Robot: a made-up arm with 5 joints.
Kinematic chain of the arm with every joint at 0, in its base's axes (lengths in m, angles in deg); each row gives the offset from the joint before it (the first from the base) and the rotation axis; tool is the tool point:
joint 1: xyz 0 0 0.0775 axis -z
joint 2: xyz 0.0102 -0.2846 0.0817 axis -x
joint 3: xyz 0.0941 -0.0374 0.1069 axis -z
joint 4: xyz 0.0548 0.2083 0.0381 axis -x
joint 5: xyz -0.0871 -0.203 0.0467 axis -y
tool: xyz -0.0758 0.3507 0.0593
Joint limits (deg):
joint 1: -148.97..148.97
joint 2: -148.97..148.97
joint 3: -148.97..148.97
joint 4: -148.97..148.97
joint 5: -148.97..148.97
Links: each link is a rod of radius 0.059 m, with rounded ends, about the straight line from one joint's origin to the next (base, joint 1, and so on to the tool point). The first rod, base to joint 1, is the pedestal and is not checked.
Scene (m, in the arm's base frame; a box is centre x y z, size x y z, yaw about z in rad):
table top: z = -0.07
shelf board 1: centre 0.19 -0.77 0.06 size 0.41 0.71 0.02 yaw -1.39
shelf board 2: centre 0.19 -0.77 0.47 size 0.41 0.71 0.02 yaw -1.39
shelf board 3: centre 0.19 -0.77 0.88 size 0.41 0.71 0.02 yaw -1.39
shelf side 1: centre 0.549 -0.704 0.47 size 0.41 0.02 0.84 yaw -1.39
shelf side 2: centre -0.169 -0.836 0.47 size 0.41 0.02 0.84 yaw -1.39
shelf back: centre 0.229 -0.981 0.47 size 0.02 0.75 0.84 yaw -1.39
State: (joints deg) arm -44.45 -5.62 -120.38 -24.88 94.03
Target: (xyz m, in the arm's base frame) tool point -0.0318 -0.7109 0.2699
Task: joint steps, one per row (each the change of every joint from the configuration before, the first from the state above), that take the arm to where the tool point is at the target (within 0.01 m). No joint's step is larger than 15 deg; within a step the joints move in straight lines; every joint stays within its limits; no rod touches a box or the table.
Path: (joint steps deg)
1: 12.25 -2.23 -7.15 -1.61 -5.20
2: 12.25 -2.23 -7.14 -1.60 -5.21
3: 12.24 -2.23 -7.15 -1.61 -5.20
4: 12.25 -2.23 -7.15 -1.60 -5.20

